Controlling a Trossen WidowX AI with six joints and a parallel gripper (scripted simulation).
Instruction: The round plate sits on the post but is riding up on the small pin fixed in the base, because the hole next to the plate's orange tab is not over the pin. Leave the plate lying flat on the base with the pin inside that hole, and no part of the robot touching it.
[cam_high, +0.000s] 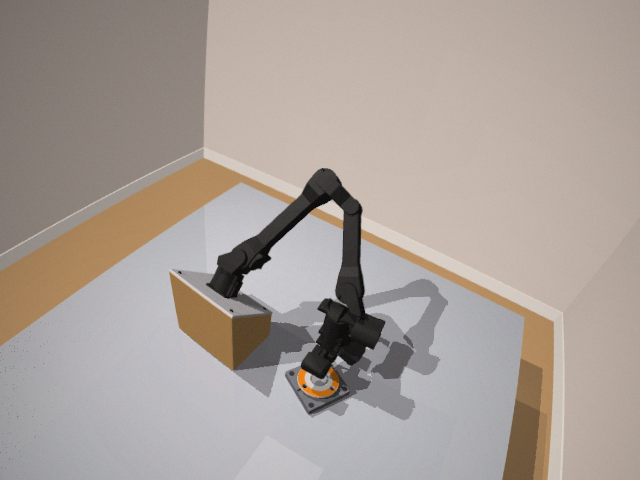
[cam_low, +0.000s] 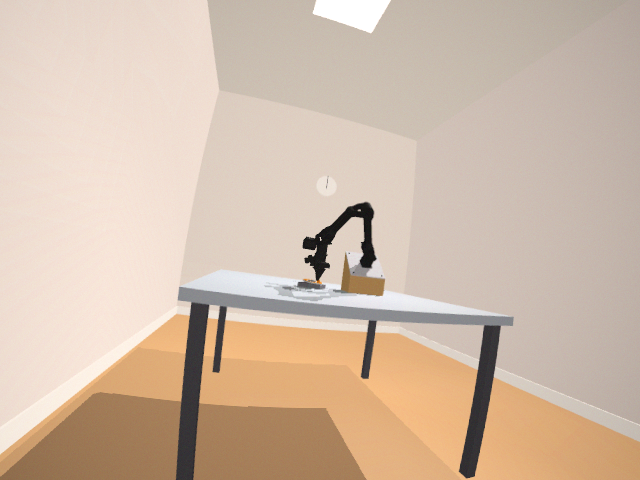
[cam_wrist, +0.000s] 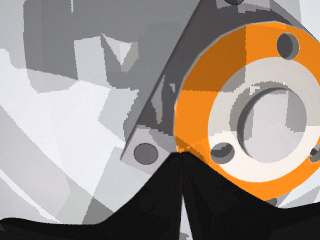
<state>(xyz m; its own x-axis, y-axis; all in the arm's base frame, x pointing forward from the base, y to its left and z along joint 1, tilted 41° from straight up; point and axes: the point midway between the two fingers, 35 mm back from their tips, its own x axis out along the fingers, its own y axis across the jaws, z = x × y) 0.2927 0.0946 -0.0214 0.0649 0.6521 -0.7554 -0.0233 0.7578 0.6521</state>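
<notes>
Right now the round plate is 3 cm to the right of my gripper tip and 1 cm below it.
</notes>
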